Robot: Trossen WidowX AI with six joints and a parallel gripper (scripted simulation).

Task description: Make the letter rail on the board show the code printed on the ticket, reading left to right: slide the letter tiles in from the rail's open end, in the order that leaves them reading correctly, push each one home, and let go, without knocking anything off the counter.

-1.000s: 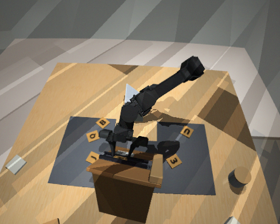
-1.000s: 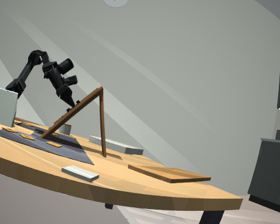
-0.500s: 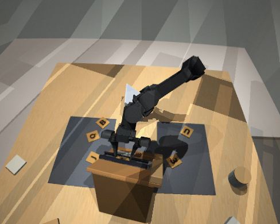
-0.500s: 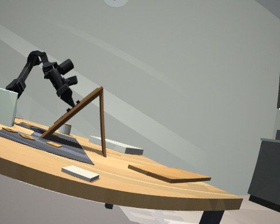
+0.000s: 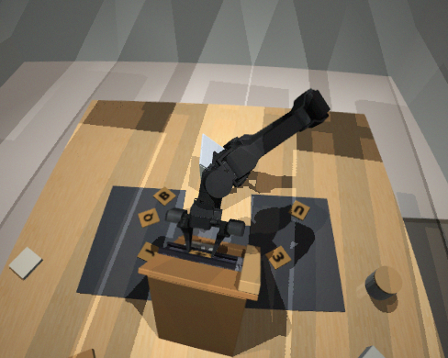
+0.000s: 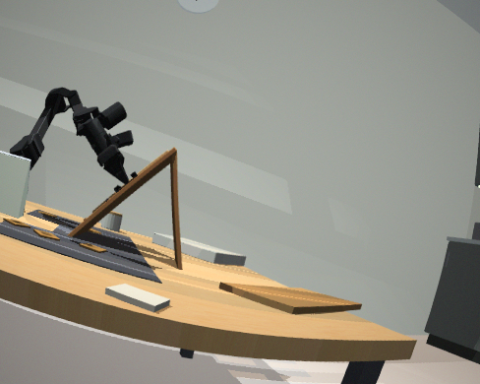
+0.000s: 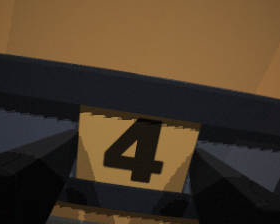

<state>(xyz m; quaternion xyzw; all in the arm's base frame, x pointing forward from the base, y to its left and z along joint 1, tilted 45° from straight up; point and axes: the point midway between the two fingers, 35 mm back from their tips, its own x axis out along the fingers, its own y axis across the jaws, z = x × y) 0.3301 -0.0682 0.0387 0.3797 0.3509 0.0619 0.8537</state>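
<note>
The white ticket lies 6 cm behind my gripper tip, 1 cm to the right of it and 8 cm below it. The rest, counted from my gripper tip: tile marked 4 (right at my gripper tip); then q tile (19 cm behind, 20 cm to the right, 17 cm below); then dark mat (15 cm behind, 2 cm to the left, 17 cm below).
</note>
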